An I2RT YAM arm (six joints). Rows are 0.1 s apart.
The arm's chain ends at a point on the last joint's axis. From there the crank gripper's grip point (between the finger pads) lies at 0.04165 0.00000 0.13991 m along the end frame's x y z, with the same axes.
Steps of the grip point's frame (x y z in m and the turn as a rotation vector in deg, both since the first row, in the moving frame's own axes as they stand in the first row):
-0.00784, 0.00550, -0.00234, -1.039, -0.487, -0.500
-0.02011, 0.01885, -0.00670, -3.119, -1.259, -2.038
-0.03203, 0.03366, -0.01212, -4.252, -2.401, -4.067
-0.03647, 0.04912, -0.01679, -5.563, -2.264, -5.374
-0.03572, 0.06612, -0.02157, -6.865, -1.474, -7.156
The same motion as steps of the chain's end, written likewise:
-0.00666, 0.00332, -0.00267, -1.039, -0.487, -0.500
-0.01714, 0.01264, -0.00741, -3.119, -1.259, -2.038
-0.02641, 0.02598, -0.01346, -4.252, -2.401, -4.067
-0.03138, 0.03914, -0.01785, -5.563, -2.264, -5.374
-0.03285, 0.05433, -0.02190, -6.865, -1.474, -7.156

